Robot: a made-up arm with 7 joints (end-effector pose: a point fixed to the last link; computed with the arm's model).
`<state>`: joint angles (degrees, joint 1 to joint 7).
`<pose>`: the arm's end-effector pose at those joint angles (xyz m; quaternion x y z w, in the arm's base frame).
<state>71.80 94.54 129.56 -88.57 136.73 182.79 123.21</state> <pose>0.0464 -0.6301 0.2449 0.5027 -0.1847 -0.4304 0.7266</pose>
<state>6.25 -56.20 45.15 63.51 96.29 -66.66 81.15</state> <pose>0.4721 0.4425 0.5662 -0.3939 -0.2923 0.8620 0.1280</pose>
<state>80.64 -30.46 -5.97 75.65 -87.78 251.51 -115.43</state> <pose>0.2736 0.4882 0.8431 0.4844 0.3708 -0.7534 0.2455</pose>
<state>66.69 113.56 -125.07 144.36 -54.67 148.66 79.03</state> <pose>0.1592 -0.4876 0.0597 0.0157 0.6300 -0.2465 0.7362</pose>
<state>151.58 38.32 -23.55 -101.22 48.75 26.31 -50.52</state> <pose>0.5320 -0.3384 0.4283 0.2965 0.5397 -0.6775 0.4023</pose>
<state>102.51 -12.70 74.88 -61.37 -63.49 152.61 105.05</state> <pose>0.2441 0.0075 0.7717 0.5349 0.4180 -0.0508 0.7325</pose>
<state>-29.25 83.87 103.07 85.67 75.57 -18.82 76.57</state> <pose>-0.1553 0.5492 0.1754 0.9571 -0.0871 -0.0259 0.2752</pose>
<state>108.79 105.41 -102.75 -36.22 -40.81 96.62 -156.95</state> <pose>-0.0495 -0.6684 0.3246 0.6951 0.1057 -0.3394 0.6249</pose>
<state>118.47 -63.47 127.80 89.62 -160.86 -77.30 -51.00</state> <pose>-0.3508 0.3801 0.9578 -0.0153 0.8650 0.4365 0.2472</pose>
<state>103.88 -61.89 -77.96 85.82 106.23 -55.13 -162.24</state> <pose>0.2815 0.6326 0.2592 0.1907 -0.7750 -0.1618 0.5804</pose>
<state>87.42 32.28 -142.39 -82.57 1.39 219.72 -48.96</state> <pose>-0.0830 -0.2770 0.8721 -0.9823 0.0917 -0.1555 0.0501</pose>
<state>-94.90 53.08 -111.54 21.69 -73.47 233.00 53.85</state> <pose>0.0354 0.6168 0.6978 0.6306 0.1581 -0.0881 0.7547</pose>
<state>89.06 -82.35 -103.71 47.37 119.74 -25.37 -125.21</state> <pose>0.5231 0.7550 0.3346 -0.0365 -0.9728 -0.0778 0.2149</pose>
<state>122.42 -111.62 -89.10 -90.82 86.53 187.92 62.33</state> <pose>-0.3324 0.4483 0.0711 -0.1323 0.1155 0.7205 0.6708</pose>
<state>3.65 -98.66 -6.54 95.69 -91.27 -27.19 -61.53</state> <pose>0.5345 -0.1253 -0.2272 -0.0101 0.4821 -0.8554 0.1894</pose>
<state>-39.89 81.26 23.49 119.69 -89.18 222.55 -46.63</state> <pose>-0.3900 0.3184 0.6697 -0.5873 0.7334 0.2897 0.1822</pose>
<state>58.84 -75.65 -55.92 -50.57 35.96 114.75 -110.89</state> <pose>0.2500 0.4597 0.7350 -0.3053 0.1424 0.8967 0.2870</pose>
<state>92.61 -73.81 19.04 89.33 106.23 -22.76 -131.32</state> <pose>-0.2936 0.4826 0.0709 -0.1174 -0.3678 0.2463 0.8890</pose>
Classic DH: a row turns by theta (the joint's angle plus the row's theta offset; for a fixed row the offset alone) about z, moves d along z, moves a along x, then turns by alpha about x. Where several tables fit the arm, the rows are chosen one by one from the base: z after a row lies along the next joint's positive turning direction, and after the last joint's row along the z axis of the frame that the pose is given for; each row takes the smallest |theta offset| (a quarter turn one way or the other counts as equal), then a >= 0, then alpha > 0; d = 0 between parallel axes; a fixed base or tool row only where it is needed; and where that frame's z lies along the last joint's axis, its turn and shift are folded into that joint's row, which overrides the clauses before.
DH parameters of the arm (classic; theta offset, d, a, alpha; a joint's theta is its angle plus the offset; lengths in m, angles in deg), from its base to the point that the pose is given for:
joint 1: 0 0.346 0 90
joint 2: 0 0.065 0 -90
joint 3: 0 0.4919 0.0284 -90
joint 4: 0 0.0603 -0.0142 90
joint 5: 0 0.308 0 90
joint 6: 90 0.1432 0.1754 90
joint 7: 0 0.0239 0 0

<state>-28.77 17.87 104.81 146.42 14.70 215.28 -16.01</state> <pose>-0.0543 0.0028 0.6560 -0.0975 -0.1903 -0.9001 0.3796</pose>
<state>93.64 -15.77 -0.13 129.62 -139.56 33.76 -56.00</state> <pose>-0.1830 0.4556 0.4544 -0.5462 0.5005 0.1534 0.6540</pose>
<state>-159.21 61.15 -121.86 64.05 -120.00 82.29 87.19</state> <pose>0.3659 0.6613 0.7393 -0.7166 -0.3312 -0.4718 0.3926</pose>
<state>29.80 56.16 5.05 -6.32 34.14 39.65 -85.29</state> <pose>-0.6047 -0.5517 0.8535 -0.2876 0.0632 0.9171 0.2686</pose>
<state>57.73 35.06 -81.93 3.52 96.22 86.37 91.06</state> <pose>-0.0523 -0.5936 0.9823 0.2534 -0.0886 -0.1341 0.9539</pose>
